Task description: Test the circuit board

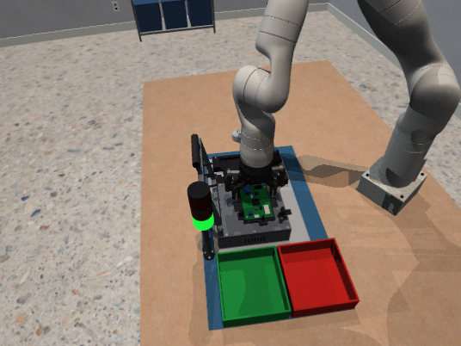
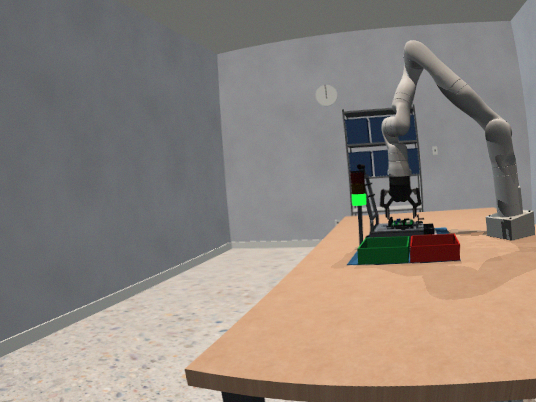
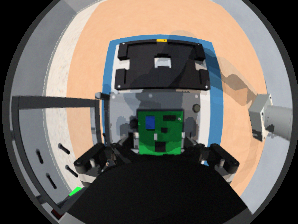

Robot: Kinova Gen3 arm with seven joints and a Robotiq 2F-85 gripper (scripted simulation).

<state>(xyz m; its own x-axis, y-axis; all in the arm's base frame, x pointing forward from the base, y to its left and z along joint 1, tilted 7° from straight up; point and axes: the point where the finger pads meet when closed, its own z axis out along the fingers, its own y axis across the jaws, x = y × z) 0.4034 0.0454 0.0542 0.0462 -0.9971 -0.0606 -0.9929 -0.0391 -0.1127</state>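
The green circuit board is 10 mm to the left of my hand and 10 mm below it. Also, from my hand: red bin: 120 mm behind, 200 mm to the left, 70 mm below; green bin: 30 mm ahead, 210 mm to the left, 70 mm below; tester lid: 110 mm ahead, 10 mm to the left, 100 mm above.
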